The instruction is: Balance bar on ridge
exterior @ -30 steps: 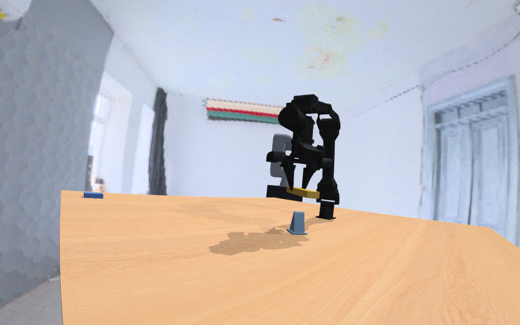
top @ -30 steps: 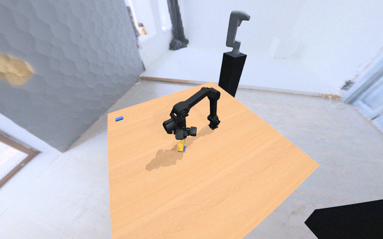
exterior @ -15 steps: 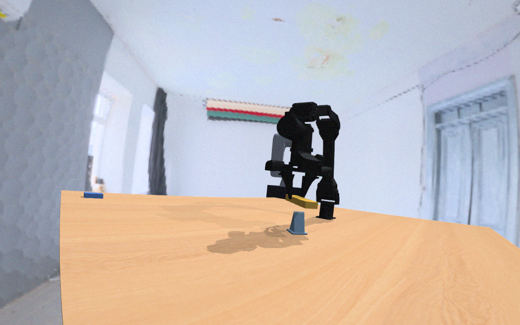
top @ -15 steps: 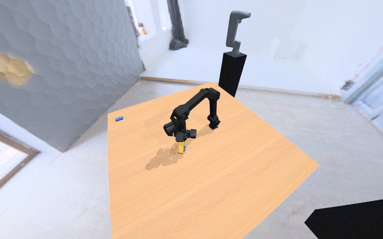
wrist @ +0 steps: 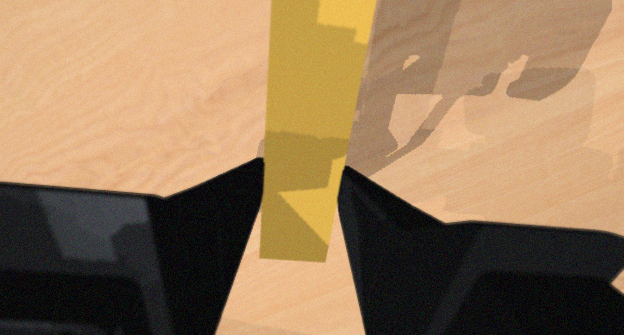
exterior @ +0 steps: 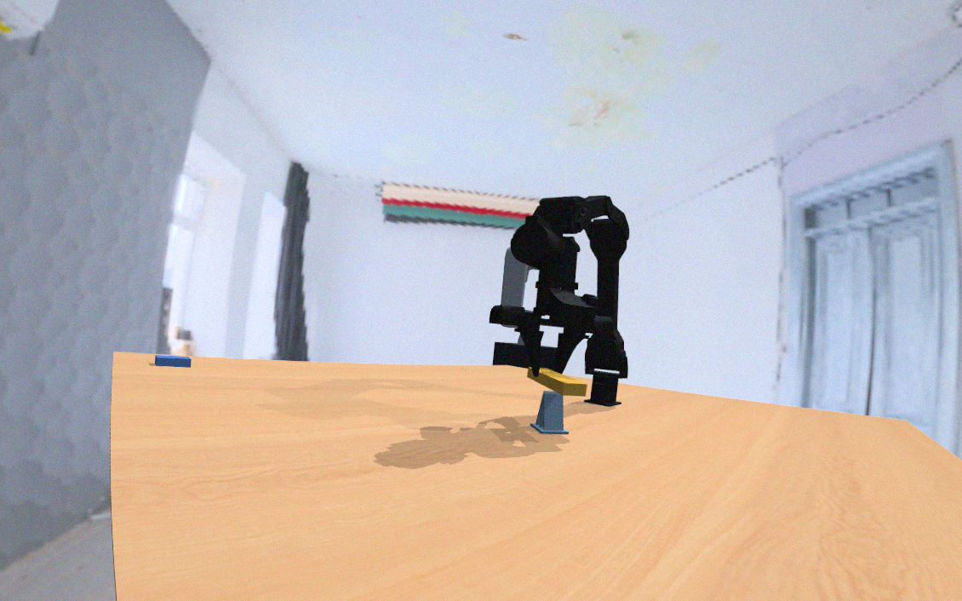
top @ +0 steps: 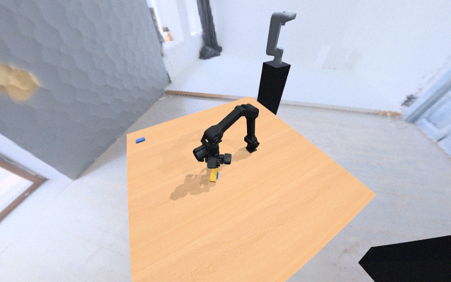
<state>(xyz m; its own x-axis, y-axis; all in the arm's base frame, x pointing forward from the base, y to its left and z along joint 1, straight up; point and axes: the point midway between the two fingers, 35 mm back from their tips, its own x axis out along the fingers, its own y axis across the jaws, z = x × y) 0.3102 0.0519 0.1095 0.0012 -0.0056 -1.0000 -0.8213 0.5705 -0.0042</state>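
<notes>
Right now my gripper tip is 2 cm to the right of the yellow bar and 2 cm short of it. Round my gripper tip: small blue block: 55 cm to the right, 43 cm ahead, 7 cm below.
</notes>
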